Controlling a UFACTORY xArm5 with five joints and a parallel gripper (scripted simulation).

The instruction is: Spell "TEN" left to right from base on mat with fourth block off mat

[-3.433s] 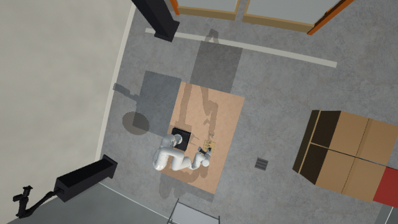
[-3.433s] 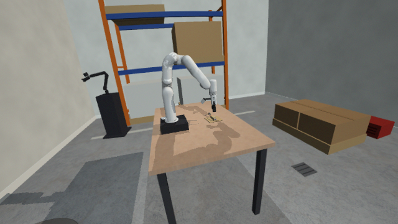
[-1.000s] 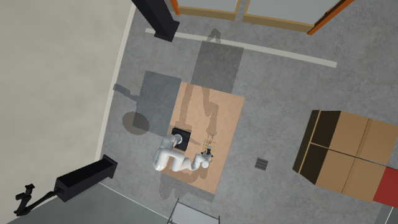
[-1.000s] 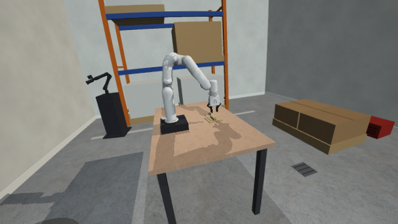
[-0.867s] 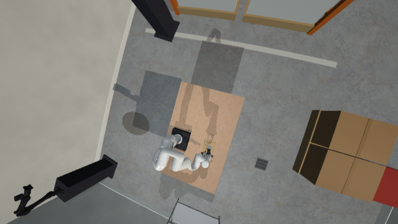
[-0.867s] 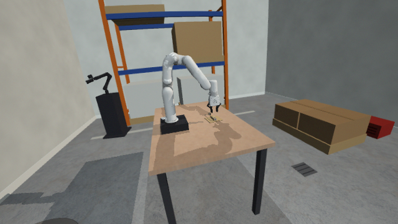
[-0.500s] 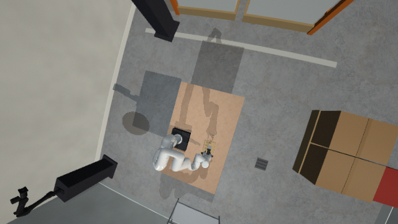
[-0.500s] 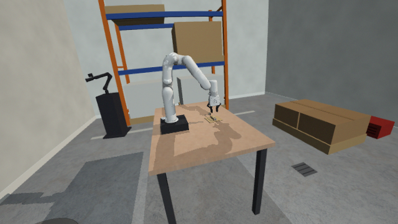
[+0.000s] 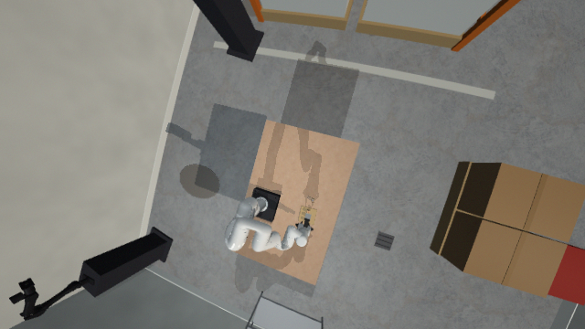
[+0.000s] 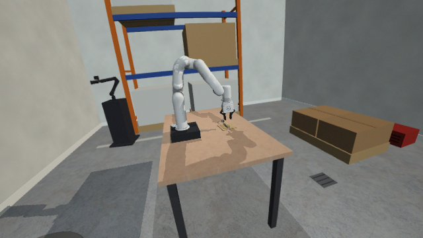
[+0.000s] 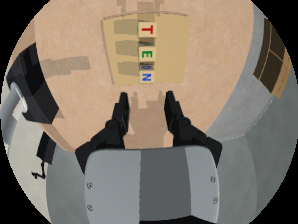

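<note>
My hand is 100 mm above the tan mat and 40 mm to the right of it.
</note>
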